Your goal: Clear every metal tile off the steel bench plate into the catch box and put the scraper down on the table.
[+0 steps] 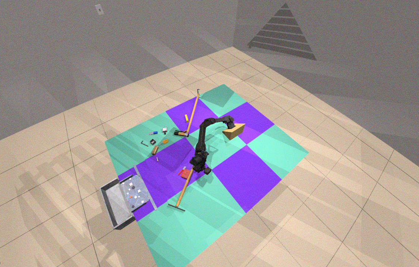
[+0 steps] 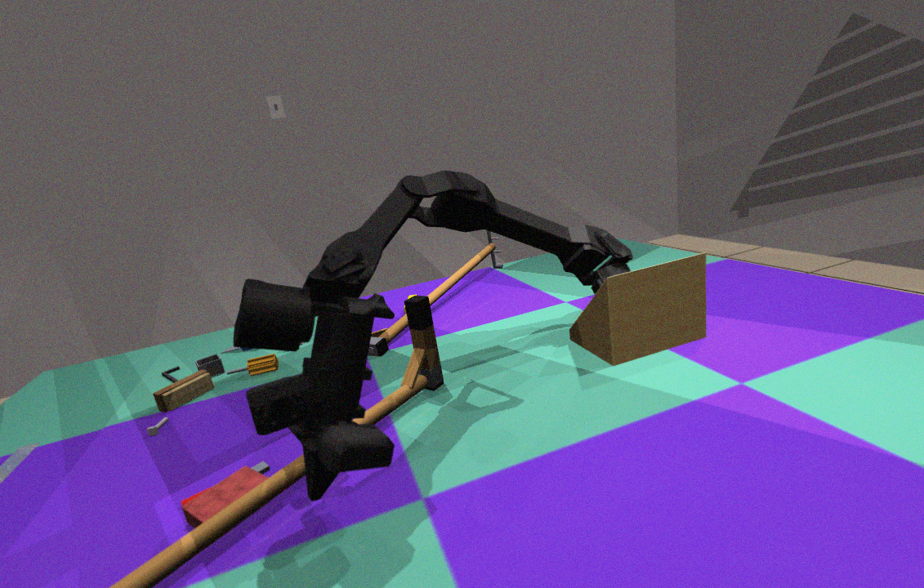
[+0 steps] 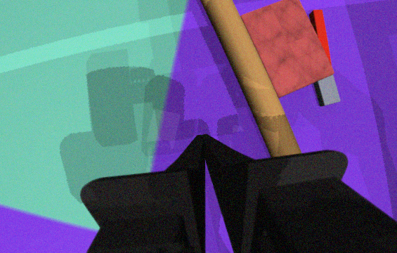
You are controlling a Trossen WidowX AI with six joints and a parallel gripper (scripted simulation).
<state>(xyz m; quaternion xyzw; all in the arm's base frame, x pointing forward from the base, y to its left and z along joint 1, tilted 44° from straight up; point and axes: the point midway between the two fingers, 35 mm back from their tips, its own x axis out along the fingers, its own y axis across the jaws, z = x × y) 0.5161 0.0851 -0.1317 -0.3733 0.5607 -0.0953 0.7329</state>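
The long scraper lies 5 cm ahead of my gripper tip, 4 cm to the right of it and 5 cm above it. Also, from my gripper tip: red block (9 cm ahead, 6 cm to the right); then wooden block (19 cm ahead, 42 cm to the right); then orange screwdriver (7 cm ahead, 45 cm to the right).
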